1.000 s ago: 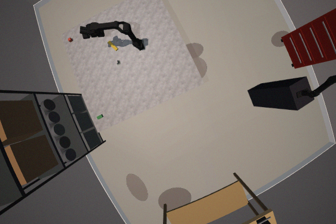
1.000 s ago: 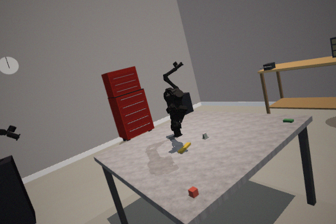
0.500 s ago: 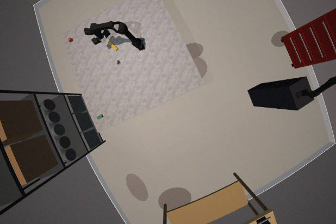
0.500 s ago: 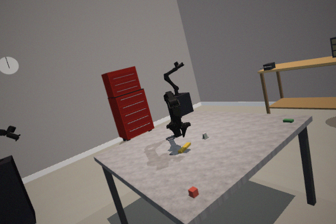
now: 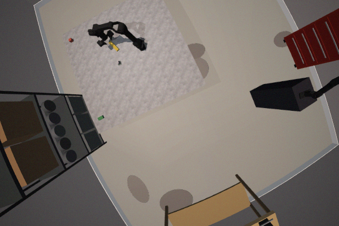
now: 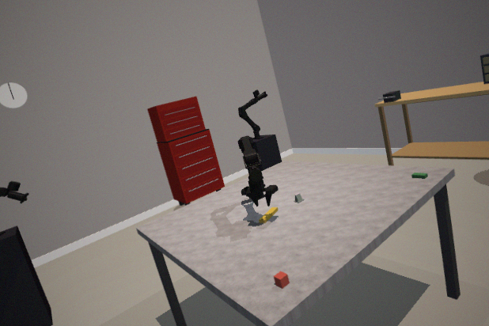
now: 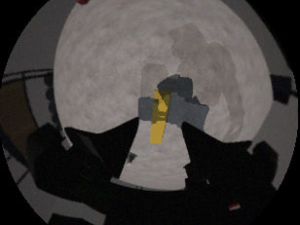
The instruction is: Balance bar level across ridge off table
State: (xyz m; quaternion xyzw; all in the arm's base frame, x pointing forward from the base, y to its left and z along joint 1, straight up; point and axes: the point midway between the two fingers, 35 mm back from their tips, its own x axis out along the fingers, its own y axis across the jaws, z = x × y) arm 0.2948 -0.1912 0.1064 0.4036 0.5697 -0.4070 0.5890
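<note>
Right now my gripper tip is 6 cm above the yellow bar, 3 cm to the right of it and 1 cm past it. From my gripper tip the other things lie so: small red cube 44 cm ahead, 31 cm to the right, 6 cm below; then small green block 69 cm to the left, 44 cm ahead, 6 cm below.
</note>
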